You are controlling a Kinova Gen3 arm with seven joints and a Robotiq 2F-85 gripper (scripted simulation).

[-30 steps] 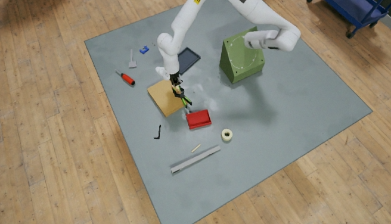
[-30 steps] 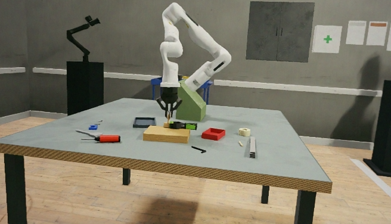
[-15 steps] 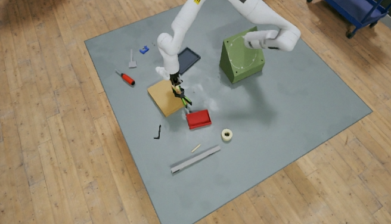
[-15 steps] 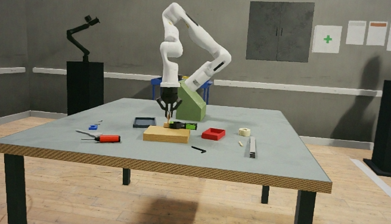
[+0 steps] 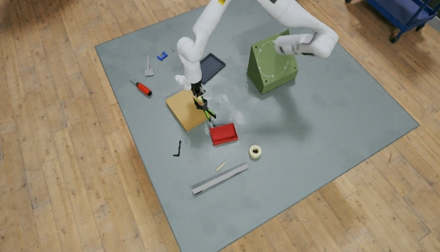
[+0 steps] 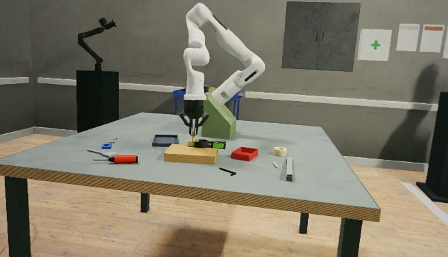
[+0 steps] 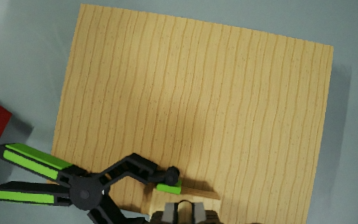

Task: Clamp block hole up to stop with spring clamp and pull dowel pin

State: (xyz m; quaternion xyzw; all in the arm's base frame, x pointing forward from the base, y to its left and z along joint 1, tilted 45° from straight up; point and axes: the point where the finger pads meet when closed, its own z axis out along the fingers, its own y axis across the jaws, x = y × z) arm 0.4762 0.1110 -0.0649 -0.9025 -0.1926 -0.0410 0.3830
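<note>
My hand is 5 cm above the small wooden block. Also, from my hand: bench board 5 cm ahead, 2 cm to the left, 7 cm below; then dowel pin 2 cm below; then red tray 5 cm behind, 22 cm to the left, 9 cm below.
</note>
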